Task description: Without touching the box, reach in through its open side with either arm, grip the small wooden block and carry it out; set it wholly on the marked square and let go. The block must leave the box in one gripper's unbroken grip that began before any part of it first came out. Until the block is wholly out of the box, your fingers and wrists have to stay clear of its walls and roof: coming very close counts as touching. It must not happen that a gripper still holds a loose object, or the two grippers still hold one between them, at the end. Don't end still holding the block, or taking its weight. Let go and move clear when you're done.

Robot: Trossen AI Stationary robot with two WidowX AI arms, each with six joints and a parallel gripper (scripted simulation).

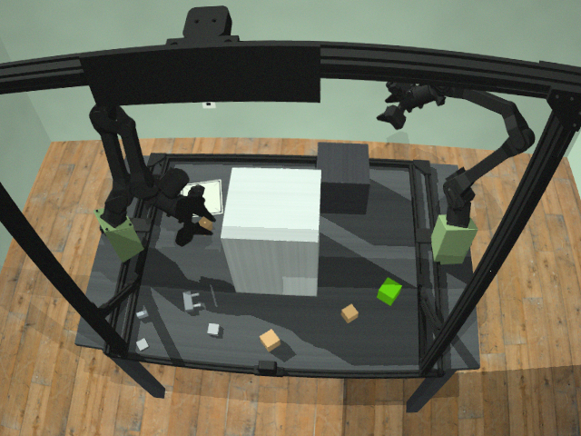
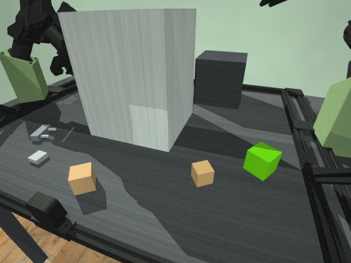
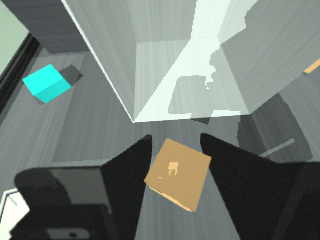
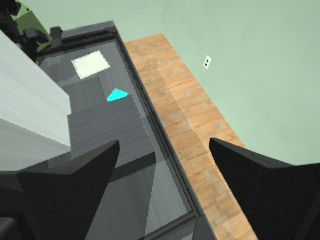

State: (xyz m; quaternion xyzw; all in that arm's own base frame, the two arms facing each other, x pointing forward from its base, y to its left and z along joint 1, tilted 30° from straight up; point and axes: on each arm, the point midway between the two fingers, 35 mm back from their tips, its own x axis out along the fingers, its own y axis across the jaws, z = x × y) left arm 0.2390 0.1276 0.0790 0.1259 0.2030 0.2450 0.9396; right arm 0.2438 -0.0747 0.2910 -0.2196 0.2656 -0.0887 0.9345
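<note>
Now: the marked square 18 cm ahead of my left hand, 13 cm below it and 6 cm to the left of it. Round my left hand: green cube 54 cm to the right, 16 cm behind, 11 cm below.
</note>
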